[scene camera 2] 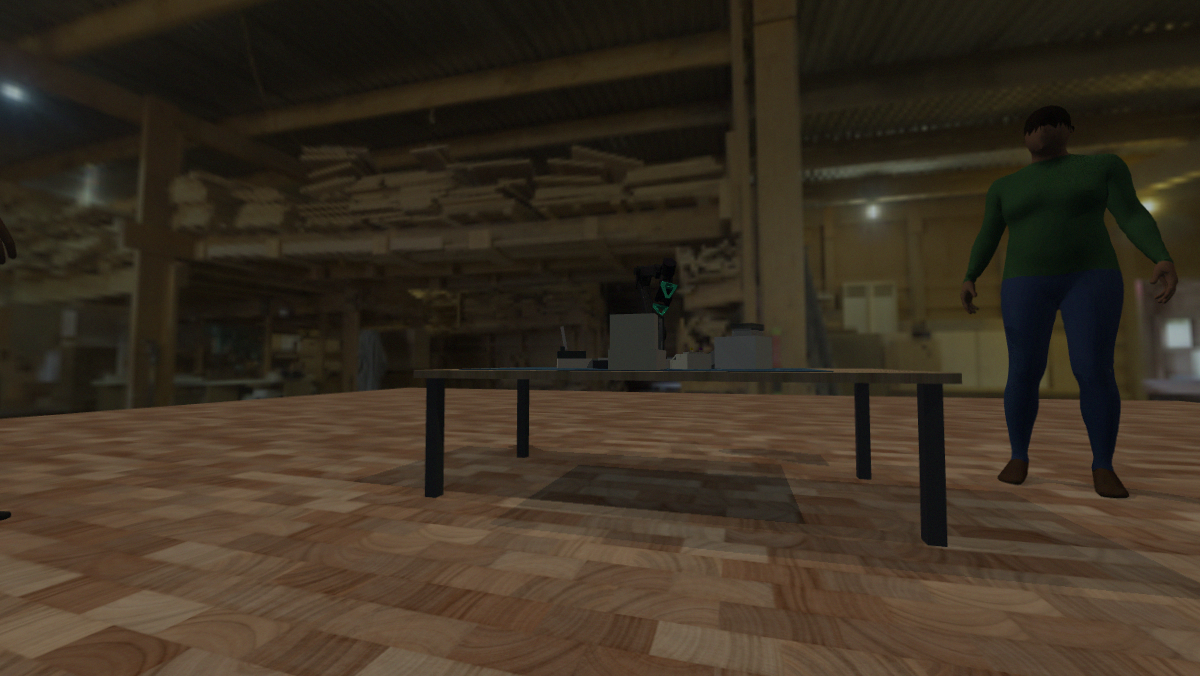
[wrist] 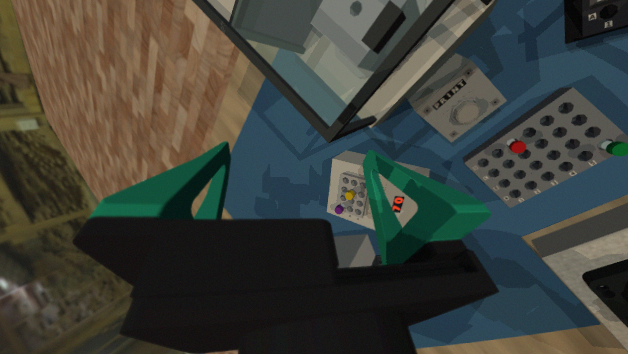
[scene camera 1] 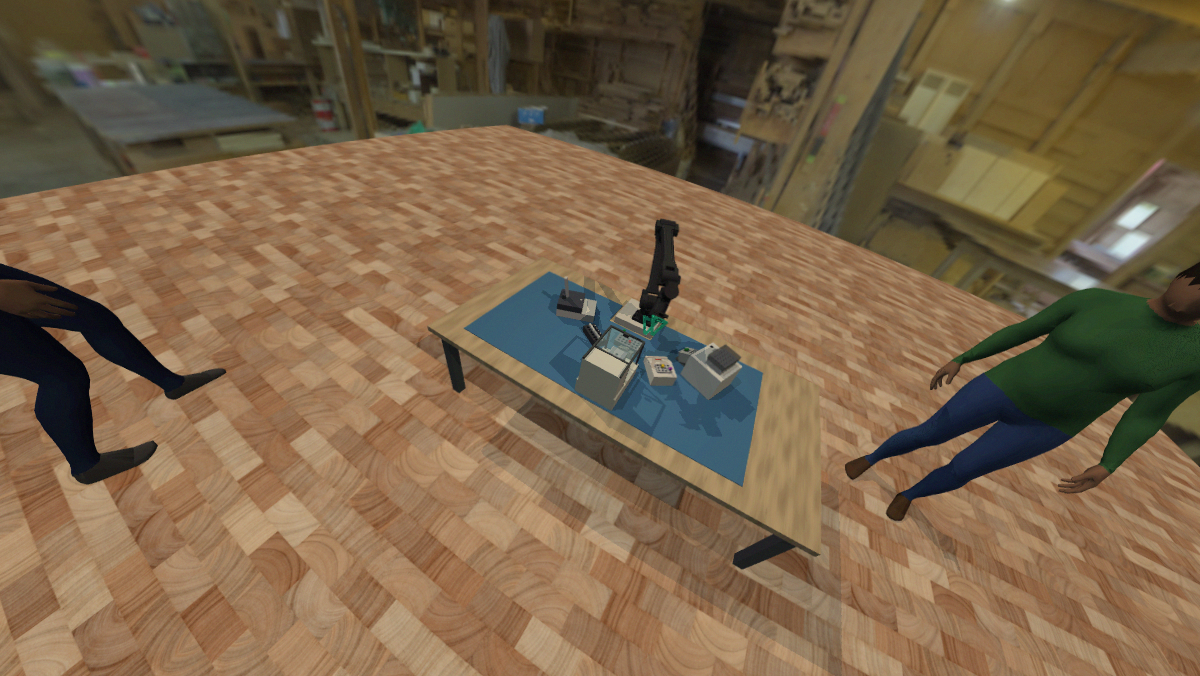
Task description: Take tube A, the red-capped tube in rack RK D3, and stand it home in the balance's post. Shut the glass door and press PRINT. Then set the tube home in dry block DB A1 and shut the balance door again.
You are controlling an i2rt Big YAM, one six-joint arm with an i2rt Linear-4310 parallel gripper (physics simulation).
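Places are measured from the arm's base along level axes (x ahead, y left, z up), in millimetres.
Pixels of known places: gripper, fingertip midpoint: [scene camera 2: 664,307] [wrist: 301,153] [scene camera 1: 648,334].
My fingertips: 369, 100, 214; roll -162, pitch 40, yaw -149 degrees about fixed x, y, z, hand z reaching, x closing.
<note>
Behind a point stands the place of what it marks, as x, y, z.
My gripper [scene camera 1: 655,324] @[368, 100, 214] [scene camera 2: 664,299] @[368, 100, 214] [wrist: 301,153] @[368, 100, 214] is open and empty, raised above the table. In the wrist view, tube A's red cap [wrist: 518,146] @[228, 9, 16] stands in the grey rack [wrist: 550,131] @[215, -24, -9], right of the fingers; a green-capped tube [wrist: 619,149] @[171, -47, 16] is at the rack's far edge. The balance [scene camera 1: 604,377] @[605, 35, 128] [wrist: 382,107] @[372, 75, 46] has dark-framed glass; inside is a grey block with a round hole [wrist: 355,7]. I cannot tell its door's state. The PRINT box [wrist: 467,112] @[297, 18, 32] sits between balance and rack. The dry block [scene camera 1: 663,379] @[353, 235, 8] [wrist: 345,159] @[363, 182, 13], reading 70, is partly behind the right finger and holds yellow- and purple-capped tubes.
A pale box with a dark top [scene camera 1: 709,382] @[281, 421, 48] stands right of the dry block. A pale and dark device [scene camera 1: 576,306] @[195, -321, 41] stands at the mat's left end. A black labelled block [wrist: 580,25] @[287, -101, -6] lies past the PRINT box. The arm's base plate [scene camera 1: 628,314] @[15, -88, -2] is at the table's rear edge.
</note>
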